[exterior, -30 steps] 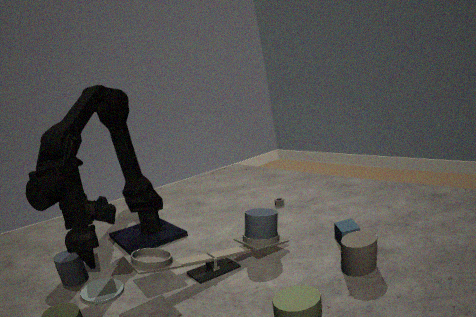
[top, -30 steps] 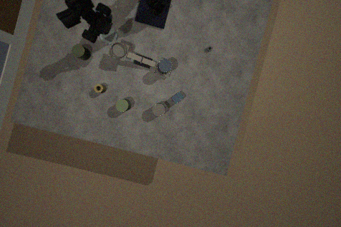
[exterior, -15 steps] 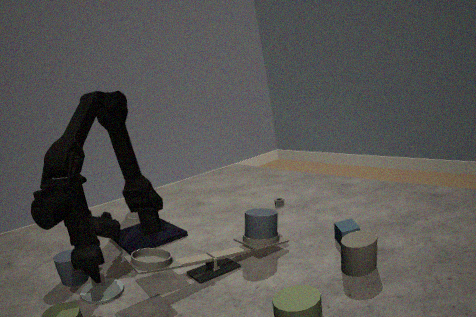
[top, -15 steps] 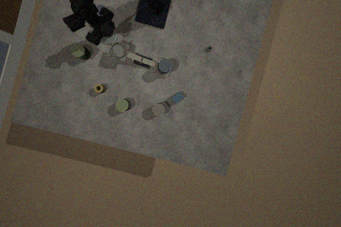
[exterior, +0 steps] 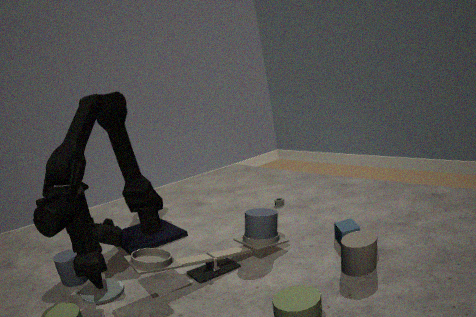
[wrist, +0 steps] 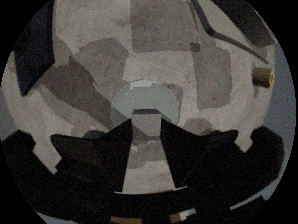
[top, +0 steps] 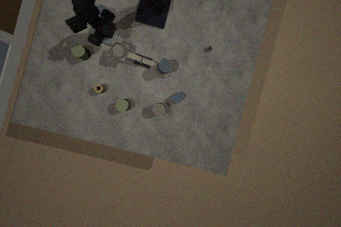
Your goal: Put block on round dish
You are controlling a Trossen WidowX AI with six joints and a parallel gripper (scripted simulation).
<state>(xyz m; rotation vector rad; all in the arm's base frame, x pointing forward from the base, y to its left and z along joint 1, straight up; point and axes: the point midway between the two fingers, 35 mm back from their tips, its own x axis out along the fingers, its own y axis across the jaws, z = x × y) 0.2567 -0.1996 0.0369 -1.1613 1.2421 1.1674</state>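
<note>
My gripper tip is now 10 mm below the small grey block. From my gripper tip the other things lie so: balance (240 mm to the left, 60 mm ahead, 10 mm above); then pale round dish (10 mm below); then yellow ring (300 mm ahead, 90 mm to the left, 10 mm above).
</note>
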